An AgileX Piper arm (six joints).
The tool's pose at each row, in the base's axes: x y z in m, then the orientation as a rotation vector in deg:
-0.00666 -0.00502 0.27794 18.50 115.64 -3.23
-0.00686 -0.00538 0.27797 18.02 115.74 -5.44
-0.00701 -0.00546 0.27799 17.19 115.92 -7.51
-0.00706 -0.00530 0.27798 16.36 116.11 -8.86
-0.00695 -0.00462 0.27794 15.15 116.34 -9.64
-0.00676 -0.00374 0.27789 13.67 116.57 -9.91
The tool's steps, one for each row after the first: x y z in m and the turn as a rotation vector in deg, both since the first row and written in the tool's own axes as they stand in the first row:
-0.00002 -0.00039 -0.00012 1.35 -0.16 -1.31
0.00001 -0.00051 -0.00025 2.46 -0.23 -2.82
0.00008 -0.00037 -0.00032 3.05 -0.23 -4.01
0.00020 0.00031 -0.00032 3.08 -0.17 -5.23
0.00035 0.00120 -0.00030 2.63 -0.09 -6.41

